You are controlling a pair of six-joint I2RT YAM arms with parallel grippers.
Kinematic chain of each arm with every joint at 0, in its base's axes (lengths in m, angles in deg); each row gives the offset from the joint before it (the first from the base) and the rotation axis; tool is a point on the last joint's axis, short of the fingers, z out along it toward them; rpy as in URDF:
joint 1: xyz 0 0 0.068 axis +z
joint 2: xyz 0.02 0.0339 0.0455 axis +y
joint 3: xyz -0.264 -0.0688 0 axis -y
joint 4: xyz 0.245 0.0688 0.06 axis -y
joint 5: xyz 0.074 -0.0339 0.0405 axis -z
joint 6: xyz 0.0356 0 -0.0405 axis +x
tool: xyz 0 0 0 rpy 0 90 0
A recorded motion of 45 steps. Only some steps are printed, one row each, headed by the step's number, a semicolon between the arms.
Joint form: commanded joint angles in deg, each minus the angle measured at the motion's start. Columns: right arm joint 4, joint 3, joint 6, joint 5, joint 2, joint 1; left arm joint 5, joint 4, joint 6, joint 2, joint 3, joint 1.
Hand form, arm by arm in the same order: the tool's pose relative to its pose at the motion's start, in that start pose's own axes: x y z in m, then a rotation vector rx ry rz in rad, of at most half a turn. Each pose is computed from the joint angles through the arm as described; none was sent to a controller.
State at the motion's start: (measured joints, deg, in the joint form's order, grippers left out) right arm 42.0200 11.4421 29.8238 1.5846 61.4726 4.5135; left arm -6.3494 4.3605 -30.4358 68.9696 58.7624 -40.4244
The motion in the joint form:
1: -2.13 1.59 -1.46 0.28 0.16 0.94; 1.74 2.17 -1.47 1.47 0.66 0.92
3: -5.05 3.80 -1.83 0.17 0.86 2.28; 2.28 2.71 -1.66 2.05 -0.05 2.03
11: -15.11 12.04 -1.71 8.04 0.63 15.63; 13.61 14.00 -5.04 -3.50 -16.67 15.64
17: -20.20 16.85 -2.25 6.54 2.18 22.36; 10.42 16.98 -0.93 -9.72 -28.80 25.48
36: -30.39 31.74 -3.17 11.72 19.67 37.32; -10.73 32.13 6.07 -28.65 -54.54 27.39
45: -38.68 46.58 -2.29 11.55 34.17 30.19; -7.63 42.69 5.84 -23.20 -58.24 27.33
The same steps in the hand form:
1: -0.0024 0.0052 0.0034 -0.0040 0.0161 -0.0282; -0.0032 0.0014 0.0070 0.0245 -0.0127 -0.0294
3: -0.0042 0.0125 0.0086 -0.0141 0.0496 -0.0393; -0.0007 0.0088 0.0106 0.0092 -0.0064 -0.0333
11: -0.0058 0.0704 0.0123 -0.0838 0.1141 -0.0824; 0.0225 0.0896 -0.0129 -0.0208 -0.0308 -0.1136
17: -0.0017 0.1040 0.0116 -0.1940 0.2071 -0.1195; 0.0463 0.1450 -0.0491 -0.2418 -0.1017 -0.0685
36: 0.0491 0.1810 0.0319 -0.2410 0.4456 -0.2835; 0.1163 0.1760 -0.1204 -0.5438 -0.3955 0.0576
45: 0.0487 0.1810 0.1044 -0.0616 0.5091 -0.2849; 0.1301 0.1815 -0.1187 -0.4825 -0.3942 0.0587

